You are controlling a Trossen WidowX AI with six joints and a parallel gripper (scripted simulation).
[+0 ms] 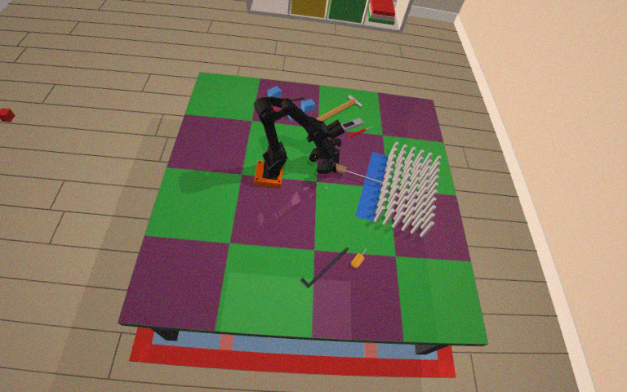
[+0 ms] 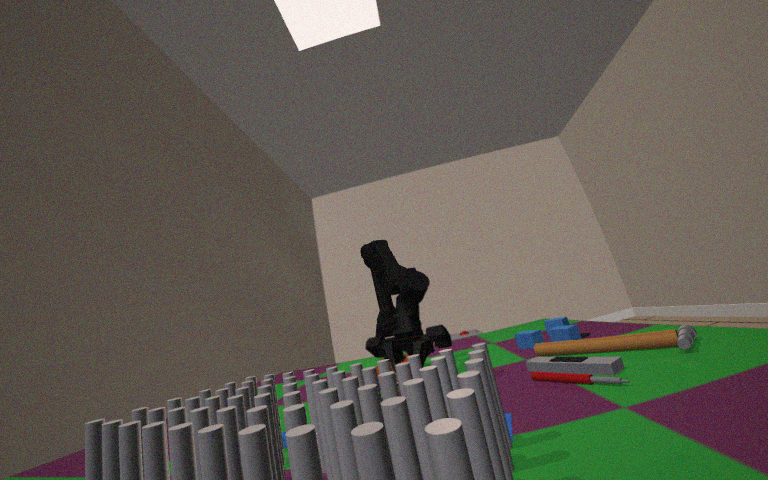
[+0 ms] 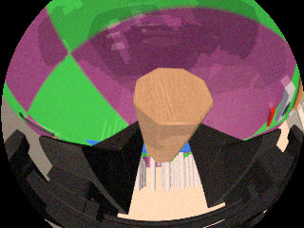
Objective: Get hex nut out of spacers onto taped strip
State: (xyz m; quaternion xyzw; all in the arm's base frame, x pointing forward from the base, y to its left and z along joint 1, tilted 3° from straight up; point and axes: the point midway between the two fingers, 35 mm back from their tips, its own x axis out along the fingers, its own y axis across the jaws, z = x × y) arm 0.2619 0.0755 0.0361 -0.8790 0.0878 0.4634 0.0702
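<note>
My gripper tip is now 17 cm short of the blue taped strip, 4 cm to the left of it and 3 cm above it. Also, from my gripper tip: grey block: 30 cm to the left, 5 cm ahead, 1 cm below; then hex nut: 33 cm ahead, 7 cm to the right, 2 cm below; then red screwdriver: 29 cm to the left, 14 cm ahead, 2 cm below.
</note>
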